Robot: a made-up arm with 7 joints.
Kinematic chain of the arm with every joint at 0, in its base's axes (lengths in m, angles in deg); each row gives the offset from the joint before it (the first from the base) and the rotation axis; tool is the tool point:
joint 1: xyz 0 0 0.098 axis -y
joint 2: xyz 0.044 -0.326 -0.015 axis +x
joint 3: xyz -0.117 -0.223 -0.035 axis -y
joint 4: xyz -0.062 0.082 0 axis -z
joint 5: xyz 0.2 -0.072 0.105 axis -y
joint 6: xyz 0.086 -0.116 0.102 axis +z
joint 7: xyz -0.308 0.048 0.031 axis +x
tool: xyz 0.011 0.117 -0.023
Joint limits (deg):
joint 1: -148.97..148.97
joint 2: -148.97..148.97
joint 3: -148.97..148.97
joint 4: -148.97..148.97
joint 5: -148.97..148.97
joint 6: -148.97..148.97
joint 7: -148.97..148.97
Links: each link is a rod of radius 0.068 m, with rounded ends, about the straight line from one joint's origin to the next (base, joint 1, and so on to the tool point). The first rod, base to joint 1, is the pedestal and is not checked.
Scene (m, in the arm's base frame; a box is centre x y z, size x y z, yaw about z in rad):
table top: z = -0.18
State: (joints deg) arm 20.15 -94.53 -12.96 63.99 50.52 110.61 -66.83
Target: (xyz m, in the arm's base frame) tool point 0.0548 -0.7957 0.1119
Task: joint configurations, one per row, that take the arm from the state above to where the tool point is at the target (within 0.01 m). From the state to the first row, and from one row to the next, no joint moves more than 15 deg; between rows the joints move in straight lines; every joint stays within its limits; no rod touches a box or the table.
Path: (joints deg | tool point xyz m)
1: 18.56 -82.19 -13.72 51.04 55.15 100.30 -64.97 | -0.5145 -0.2127 0.5906
2: 16.97 -69.84 -14.48 38.09 59.79 90.00 -63.11 | -0.4234 -0.4204 0.6276
3: 15.38 -57.50 -15.25 25.14 64.42 79.69 -61.26 | -0.3047 -0.6134 0.5841
4: 13.79 -45.16 -16.01 12.19 69.06 69.38 -59.40 | -0.1725 -0.7568 0.4658
5: 12.20 -32.81 -16.77 -0.76 73.69 59.08 -57.54 | -0.0459 -0.8219 0.2959
6: 10.61 -20.47 -17.53 -13.71 78.32 48.77 -55.68 | 0.0548 -0.7957 0.1119

